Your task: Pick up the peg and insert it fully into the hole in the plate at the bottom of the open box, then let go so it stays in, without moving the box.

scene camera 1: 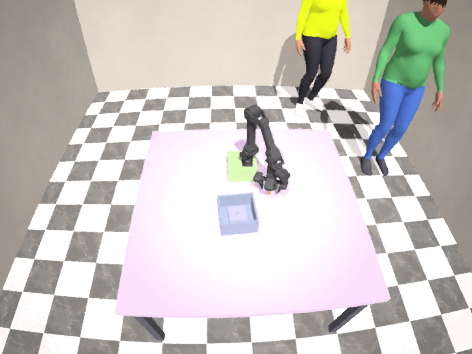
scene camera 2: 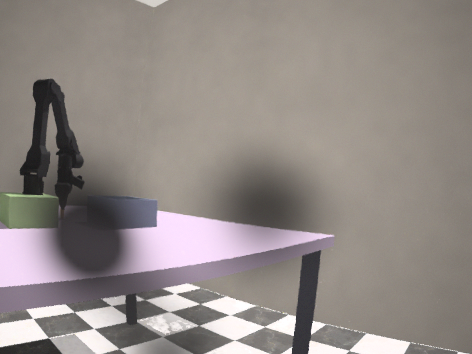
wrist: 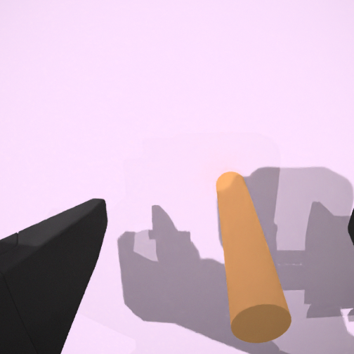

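Pixels of known places: gripper, between the fingertips: [scene camera 1: 269,190] [scene camera 2: 63,208]; arm's base, origin of its link: [scene camera 1: 247,162] [scene camera 2: 32,194].
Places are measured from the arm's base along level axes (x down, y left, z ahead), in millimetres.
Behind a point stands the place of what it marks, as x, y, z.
Observation:
The orange peg [scene camera 1: 269,192] @(72, 127, 161) [scene camera 2: 62,213] @(77, 120, 153) [wrist: 250,255] stands upright on the table, to the right of and behind the open box in scene camera 1. My gripper [scene camera 1: 269,188] @(58, 128, 160) [scene camera 2: 62,201] @(58, 128, 160) [wrist: 233,215] is open and points down over the peg. In the wrist view the peg's top end lies between the two spread fingers, with a gap to each. The blue-grey open box [scene camera 1: 239,228] @(44, -43, 426) [scene camera 2: 142,214] @(49, -146, 369) stands on the table. The plate [scene camera 1: 232,218] @(39, -79, 368) shows at its bottom, with a small dark hole at its middle. The inside of the box is hidden in scene camera 2.
A green block [scene camera 1: 242,173] @(26, -27, 62) [scene camera 2: 35,212] @(48, -115, -14) stands by the arm's base, behind the box and left of the gripper in scene camera 1. The pink table [scene camera 1: 300,265] @(97, 257, 608) [scene camera 2: 200,250] @(97, -532, 306) carries everything. Two people stand on the floor beyond the table. Dark blurred spots cover parts of scene camera 2.

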